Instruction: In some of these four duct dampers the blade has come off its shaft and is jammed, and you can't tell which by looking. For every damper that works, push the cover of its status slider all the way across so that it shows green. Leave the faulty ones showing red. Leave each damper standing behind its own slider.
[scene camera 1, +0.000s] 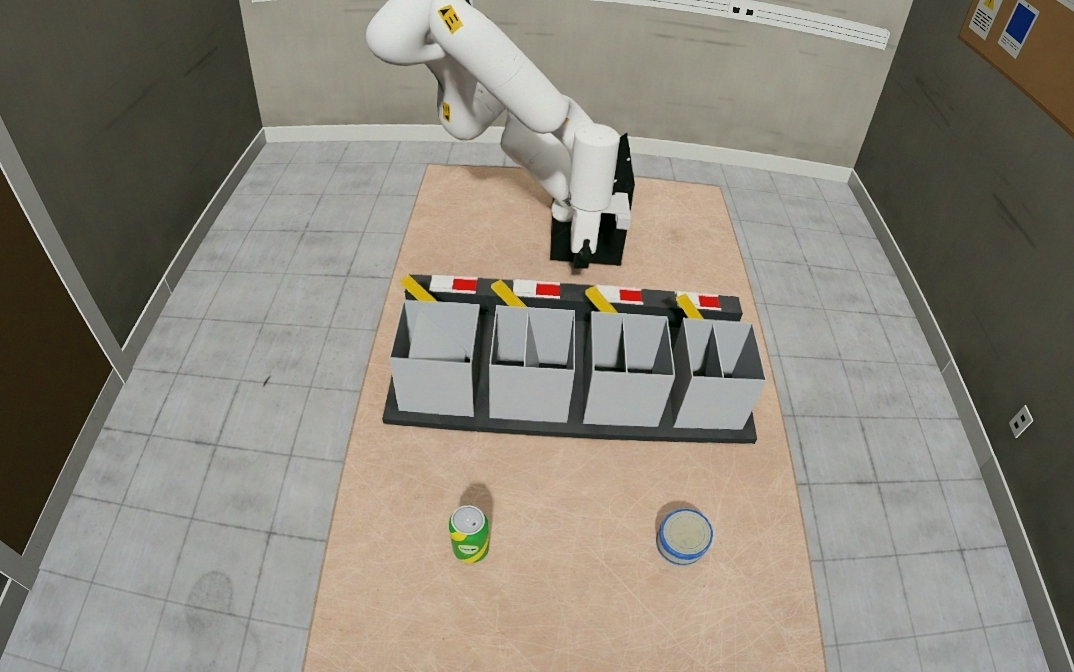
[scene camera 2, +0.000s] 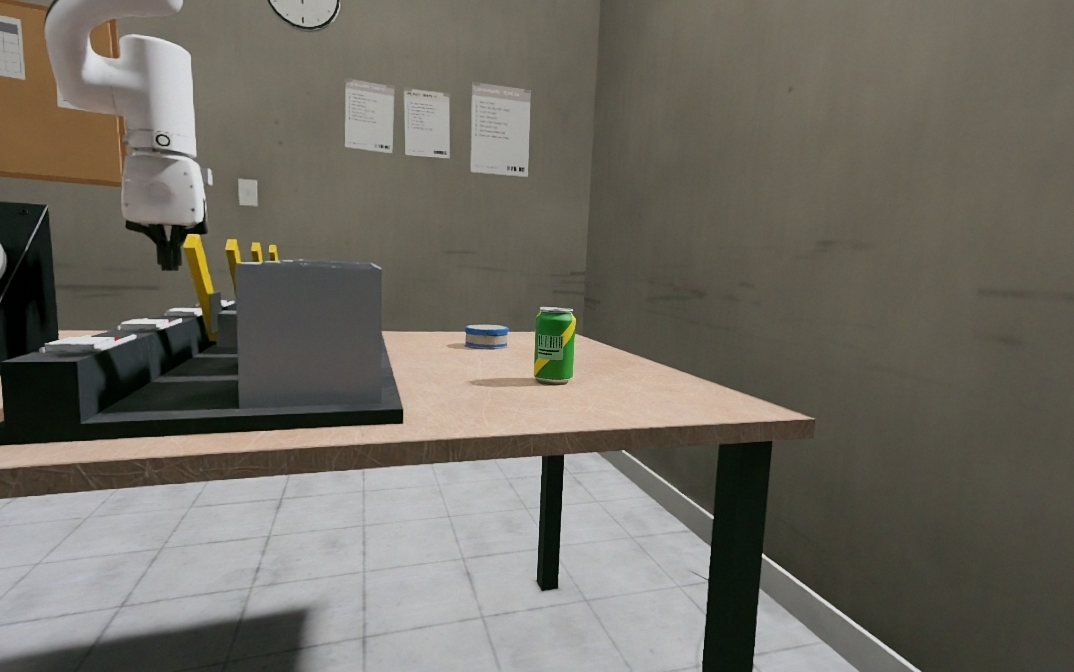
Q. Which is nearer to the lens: the blue-rimmed round tin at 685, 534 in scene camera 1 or the duct damper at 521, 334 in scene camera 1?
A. The blue-rimmed round tin.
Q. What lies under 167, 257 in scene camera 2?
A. My gripper.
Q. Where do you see a duct damper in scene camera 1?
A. At 432, 378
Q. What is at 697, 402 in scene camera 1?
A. A duct damper.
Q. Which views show the blue-rimmed round tin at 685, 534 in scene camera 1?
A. Scene camera 1 and scene camera 2: all of them.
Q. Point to my gripper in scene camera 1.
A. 581, 266
